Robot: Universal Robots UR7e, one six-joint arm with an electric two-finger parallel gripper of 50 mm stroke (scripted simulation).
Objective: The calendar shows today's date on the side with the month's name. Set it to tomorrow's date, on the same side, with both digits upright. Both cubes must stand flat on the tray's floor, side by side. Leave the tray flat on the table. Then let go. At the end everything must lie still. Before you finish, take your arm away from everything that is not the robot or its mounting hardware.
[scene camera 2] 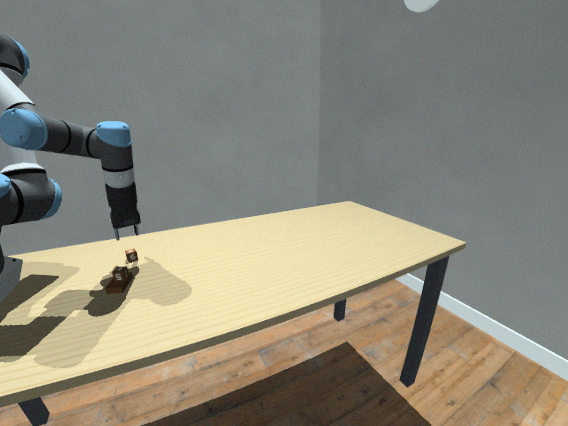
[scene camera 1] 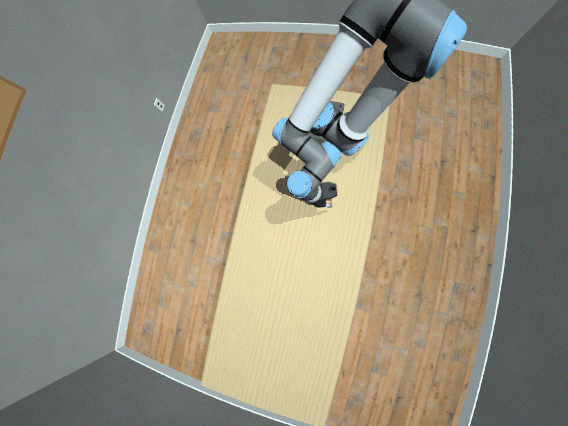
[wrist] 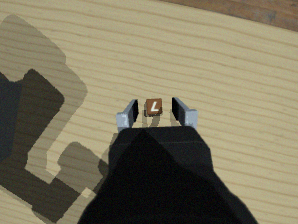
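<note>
Scene camera 2 shows my gripper (scene camera 2: pixel 127 236); the wrist view shows the gripper (wrist: pixel 154 105) as well.
</note>
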